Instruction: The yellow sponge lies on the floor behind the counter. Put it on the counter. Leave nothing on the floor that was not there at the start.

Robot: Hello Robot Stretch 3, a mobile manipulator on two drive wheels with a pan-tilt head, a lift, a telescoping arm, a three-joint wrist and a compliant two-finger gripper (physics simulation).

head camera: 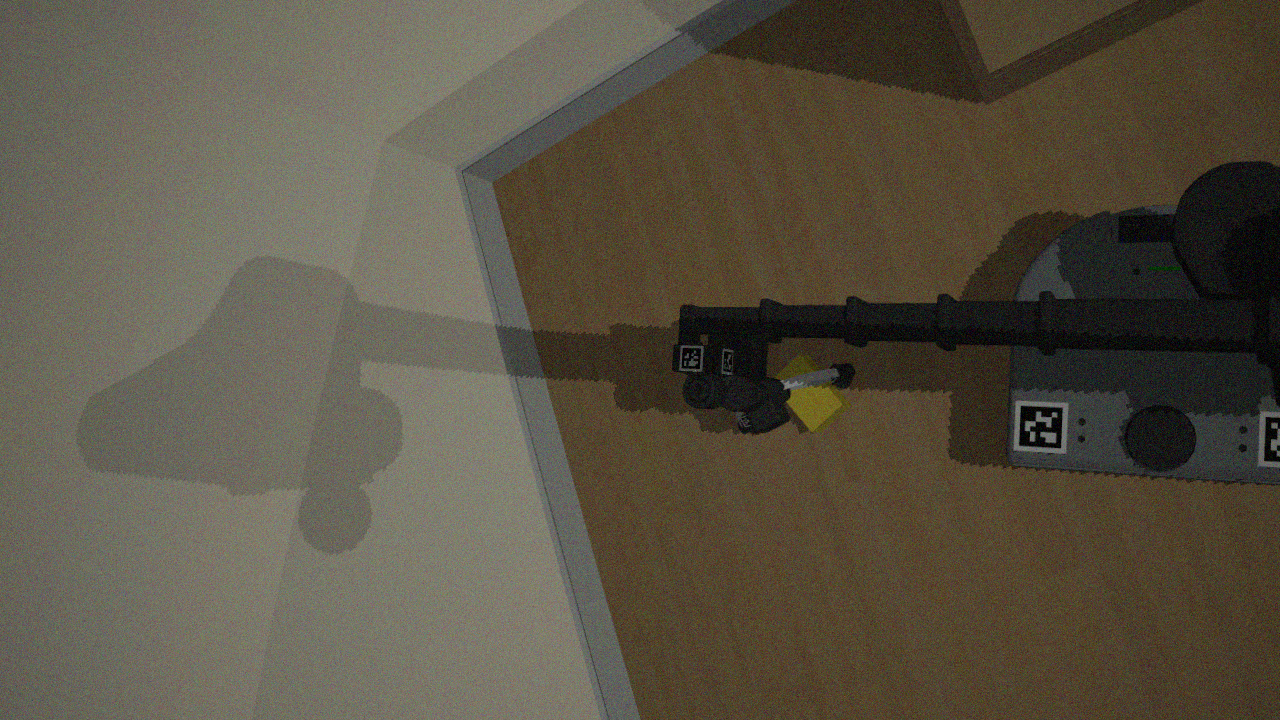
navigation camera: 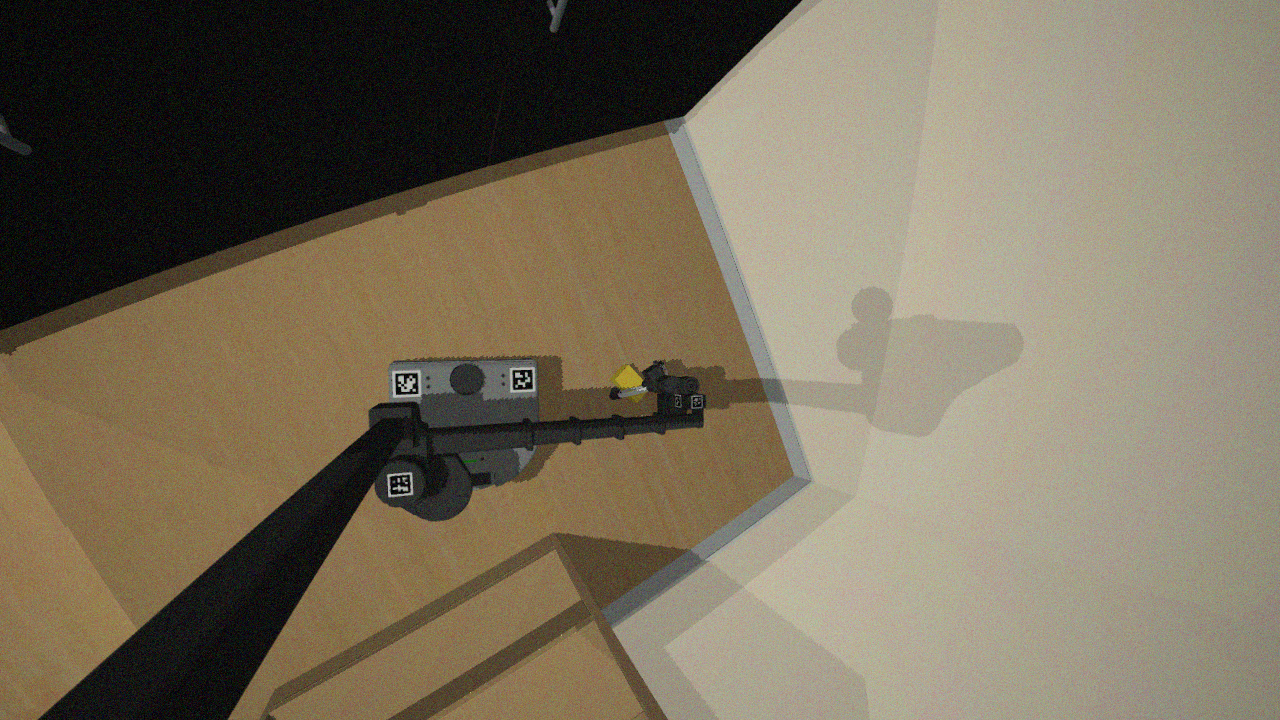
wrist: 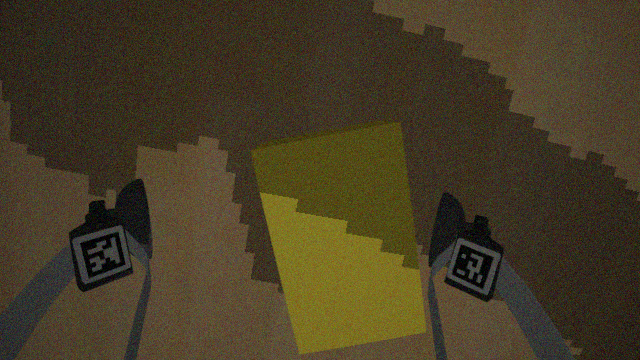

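Pixels of known places: gripper, between the fingertips: (head camera: pixel 799 400) (navigation camera: pixel 634 379) (wrist: pixel 295 213); robot's base, origin of its link: (head camera: pixel 1155 434) (navigation camera: pixel 465 377).
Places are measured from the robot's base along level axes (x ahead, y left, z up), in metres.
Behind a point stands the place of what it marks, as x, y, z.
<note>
The yellow sponge (head camera: pixel 816 410) {-0.007, -0.450, 0.045} (navigation camera: pixel 628 376) {-0.010, -0.454, 0.045} (wrist: pixel 350 285) {-0.019, -0.456, 0.045} lies flat on the wooden floor (head camera: pixel 805 582) {0.253, -0.466, 0.000} (navigation camera: pixel 501 268) {0.299, -0.100, 0.000}, partly in shadow. My gripper (head camera: pixel 787 385) {-0.022, -0.491, 0.007} (navigation camera: pixel 646 388) {-0.022, -0.491, 0.007} (wrist: pixel 295 213) {-0.022, -0.491, 0.007} is open above it. In the wrist view the sponge shows between the two fingers, nearer the right one, with a wider gap on the left. One finger overlaps the sponge in the head view, and the other is hidden there. I cannot tell how high the fingertips are above the floor. I cannot tell for certain which furniture is the counter.
My base (head camera: pixel 1100 376) {-0.064, -0.066, 0.160} (navigation camera: pixel 465 394) {-0.030, 0.004, 0.176} stands to one side of the sponge, with the arm (head camera: pixel 895 322) {-0.103, -0.264, 0.355} (navigation camera: pixel 572 430) {-0.101, -0.203, 0.357} reaching over the floor. Pale walls with grey skirting (head camera: pixel 546 447) {0.083, -0.923, 0.052} (navigation camera: pixel 733 268) {0.329, -0.818, 0.069} meet in a corner. A wooden unit (navigation camera: pixel 572 617) {-0.675, -0.250, 0.100} and a large black area with handles flank the floor.
</note>
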